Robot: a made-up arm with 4 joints.
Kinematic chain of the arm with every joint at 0, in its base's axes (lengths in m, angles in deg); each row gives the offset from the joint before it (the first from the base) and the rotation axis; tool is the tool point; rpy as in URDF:
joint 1: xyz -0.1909 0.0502 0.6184 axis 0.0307 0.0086 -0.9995
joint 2: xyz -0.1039 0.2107 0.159 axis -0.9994 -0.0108 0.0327
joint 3: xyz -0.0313 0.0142 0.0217 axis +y
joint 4: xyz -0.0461 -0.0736 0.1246 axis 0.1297 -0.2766 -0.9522
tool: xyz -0.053 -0.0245 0.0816 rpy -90 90 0
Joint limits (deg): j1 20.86..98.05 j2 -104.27..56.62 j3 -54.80..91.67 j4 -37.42..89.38
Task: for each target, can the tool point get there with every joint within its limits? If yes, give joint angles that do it. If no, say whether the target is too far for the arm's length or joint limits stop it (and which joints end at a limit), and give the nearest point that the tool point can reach.
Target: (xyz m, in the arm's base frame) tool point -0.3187 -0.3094 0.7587
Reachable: no: joint limits stop it (at a limit: joint 1, joint 3) | nearest point -0.1341 -0.0420 0.7765 | short by 0.325 m
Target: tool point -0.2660 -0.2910 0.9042
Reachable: no: joint limits stop it (at a limit: joint 1) | nearest point -0.1154 -0.0485 0.8489 | short by 0.291 m
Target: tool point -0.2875 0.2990 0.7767
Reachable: yes | joints 66.00 -88.37 -4.69 65.39
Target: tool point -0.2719 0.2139 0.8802
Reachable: yes | joints 74.86 -48.34 11.60 -7.56
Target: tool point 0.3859 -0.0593 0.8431
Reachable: no: too far | nearest point 0.1904 0.0301 0.8993 | short by 0.222 m
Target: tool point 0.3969 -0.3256 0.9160
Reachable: no: too far | nearest point 0.1420 -0.0294 0.8970 | short by 0.391 m
